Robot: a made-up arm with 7 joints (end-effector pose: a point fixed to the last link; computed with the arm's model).
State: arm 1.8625 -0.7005 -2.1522 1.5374 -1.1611 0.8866 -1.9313
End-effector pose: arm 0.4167 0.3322 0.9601 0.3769 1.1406 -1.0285
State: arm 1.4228 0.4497 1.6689 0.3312 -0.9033 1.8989 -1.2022
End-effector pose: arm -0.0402 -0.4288 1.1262 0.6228 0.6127 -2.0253
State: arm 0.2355 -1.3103 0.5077 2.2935 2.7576 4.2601 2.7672
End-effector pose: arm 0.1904 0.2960 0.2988 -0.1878 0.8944 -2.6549
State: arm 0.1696 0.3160 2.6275 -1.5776 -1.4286 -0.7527 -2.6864
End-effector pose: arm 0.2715 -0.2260 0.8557 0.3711 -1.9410 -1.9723
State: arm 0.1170 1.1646 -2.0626 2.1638 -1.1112 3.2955 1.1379
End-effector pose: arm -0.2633 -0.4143 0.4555 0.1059 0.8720 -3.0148
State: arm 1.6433 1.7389 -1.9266 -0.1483 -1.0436 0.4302 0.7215
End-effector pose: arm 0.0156 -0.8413 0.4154 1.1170 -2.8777 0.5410
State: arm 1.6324 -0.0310 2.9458 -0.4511 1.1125 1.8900 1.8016
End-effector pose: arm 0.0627 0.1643 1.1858 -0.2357 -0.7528 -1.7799
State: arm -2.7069 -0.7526 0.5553 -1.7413 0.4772 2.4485 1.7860
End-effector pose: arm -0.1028 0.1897 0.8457 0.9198 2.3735 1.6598
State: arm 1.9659 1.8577 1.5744 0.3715 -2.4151 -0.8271 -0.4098
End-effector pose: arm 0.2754 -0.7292 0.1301 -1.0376 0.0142 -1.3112
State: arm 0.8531 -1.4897 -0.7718 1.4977 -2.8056 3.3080 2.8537
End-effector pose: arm 0.4784 0.2444 0.1471 2.1014 0.1530 -1.4849
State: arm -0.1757 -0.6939 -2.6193 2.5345 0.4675 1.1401 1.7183
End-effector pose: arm -0.1952 -0.1765 0.6853 -1.9049 -1.7072 0.9634
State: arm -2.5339 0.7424 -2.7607 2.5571 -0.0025 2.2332 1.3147
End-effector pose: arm 0.1429 0.3179 0.3778 -2.4728 0.6164 -0.0261
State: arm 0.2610 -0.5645 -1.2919 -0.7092 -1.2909 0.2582 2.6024
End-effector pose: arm 0.2577 0.3687 1.0464 0.7964 0.3466 -2.3508
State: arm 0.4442 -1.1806 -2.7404 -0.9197 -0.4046 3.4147 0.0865
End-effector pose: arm 0.5378 0.2898 0.4399 0.8506 -2.2904 0.3907
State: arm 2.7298 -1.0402 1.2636 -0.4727 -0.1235 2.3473 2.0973
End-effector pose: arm -0.3907 0.4418 0.8647 -0.2272 1.2701 1.9189
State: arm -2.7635 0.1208 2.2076 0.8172 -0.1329 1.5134 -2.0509
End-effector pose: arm 0.2909 -0.0294 1.1745 0.5904 0.7484 0.3251
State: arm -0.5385 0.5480 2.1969 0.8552 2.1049 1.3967 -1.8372
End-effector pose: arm -0.3613 0.4708 0.8469 -0.5111 -1.2068 -1.1371
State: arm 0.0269 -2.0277 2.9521 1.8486 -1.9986 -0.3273 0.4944
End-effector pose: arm 0.5491 -0.0226 0.7333 -2.0910 -0.7391 -0.7188
